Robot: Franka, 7 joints.
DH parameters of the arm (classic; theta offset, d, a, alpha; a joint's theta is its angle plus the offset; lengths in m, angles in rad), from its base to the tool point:
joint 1: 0 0.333 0 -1.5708
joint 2: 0 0 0 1.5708
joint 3: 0 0.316 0.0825 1.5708
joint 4: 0 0 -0.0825 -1.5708
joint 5: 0 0.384 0 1.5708
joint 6: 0 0 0.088 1.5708
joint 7: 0 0.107 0 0
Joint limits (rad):
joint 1: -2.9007..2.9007
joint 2: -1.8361..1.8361
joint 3: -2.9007..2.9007
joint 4: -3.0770..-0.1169
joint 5: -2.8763..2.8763
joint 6: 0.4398..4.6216
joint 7: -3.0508..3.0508
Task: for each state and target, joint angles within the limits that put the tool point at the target. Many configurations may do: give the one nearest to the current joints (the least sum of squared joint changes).
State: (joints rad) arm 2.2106 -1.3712 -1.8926 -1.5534 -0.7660 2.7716 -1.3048
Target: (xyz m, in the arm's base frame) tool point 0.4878 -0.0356 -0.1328
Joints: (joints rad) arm 2.0876 -1.6016 -2.4435 -1.8189 -0.7598 2.6384 -1.3048
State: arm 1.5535 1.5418 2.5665 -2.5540 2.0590 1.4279 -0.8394
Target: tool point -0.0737 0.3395 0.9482
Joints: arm 1.4458 1.4267 2.7913 -1.6811 2.2414 1.5632 -0.8394
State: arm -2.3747 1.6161 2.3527 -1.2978 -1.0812 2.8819 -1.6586
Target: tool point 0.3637 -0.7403 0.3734
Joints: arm -1.6220 1.8278 2.0066 -0.9866 -1.0151 2.7300 -1.6586
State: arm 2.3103 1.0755 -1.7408 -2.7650 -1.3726 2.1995 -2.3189
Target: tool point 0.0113 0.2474 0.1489
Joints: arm 2.9007 0.1705 -1.0706 -2.9391 -1.2474 2.0828 -2.3189
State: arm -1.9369 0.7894 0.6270 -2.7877 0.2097 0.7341 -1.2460
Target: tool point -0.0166 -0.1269 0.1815
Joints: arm -2.1470 0.7432 0.3006 -2.6801 -0.0203 0.7316 -1.2460
